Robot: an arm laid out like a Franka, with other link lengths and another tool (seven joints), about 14 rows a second.
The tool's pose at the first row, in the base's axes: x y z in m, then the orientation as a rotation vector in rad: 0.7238 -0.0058 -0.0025 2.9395 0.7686 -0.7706
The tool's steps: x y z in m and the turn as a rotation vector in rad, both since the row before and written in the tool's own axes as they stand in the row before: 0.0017 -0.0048 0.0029 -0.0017 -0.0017 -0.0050; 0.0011 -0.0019 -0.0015 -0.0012 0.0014 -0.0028; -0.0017 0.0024 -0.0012 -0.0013 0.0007 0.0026; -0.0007 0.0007 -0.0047 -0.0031 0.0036 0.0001; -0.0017 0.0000 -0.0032 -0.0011 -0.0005 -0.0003; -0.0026 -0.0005 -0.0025 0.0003 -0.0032 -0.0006; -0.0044 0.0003 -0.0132 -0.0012 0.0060 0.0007; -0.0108 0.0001 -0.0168 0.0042 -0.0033 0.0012; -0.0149 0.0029 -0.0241 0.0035 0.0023 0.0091; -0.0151 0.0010 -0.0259 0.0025 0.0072 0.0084; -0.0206 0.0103 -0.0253 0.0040 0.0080 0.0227; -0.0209 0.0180 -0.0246 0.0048 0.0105 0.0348; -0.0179 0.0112 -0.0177 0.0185 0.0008 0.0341
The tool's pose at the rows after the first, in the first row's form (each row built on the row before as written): 0.7215 -0.0012 -0.0053 2.9362 0.7764 -0.7723; 0.7221 0.0012 -0.0043 2.9356 0.7810 -0.7698; 0.7225 -0.0015 -0.0027 2.9353 0.7773 -0.7678; 0.7244 -0.0018 0.0017 2.9348 0.7779 -0.7608; 0.7246 -0.0022 0.0053 2.9335 0.7785 -0.7608; 0.7235 -0.0026 0.0088 2.9317 0.7791 -0.7655; 0.7263 -0.0031 0.0224 2.9344 0.7786 -0.7563; 0.7257 -0.0060 0.0422 2.9363 0.7759 -0.7634; 0.7267 -0.0123 0.0700 2.9422 0.7616 -0.7617; 0.7274 -0.0168 0.0997 2.9500 0.7488 -0.7525; 0.7276 -0.0321 0.1303 2.9615 0.7138 -0.7421; 0.7299 -0.0544 0.1597 2.9761 0.6601 -0.7277; 0.7278 -0.0699 0.1824 -2.9921 -0.6035 0.7335
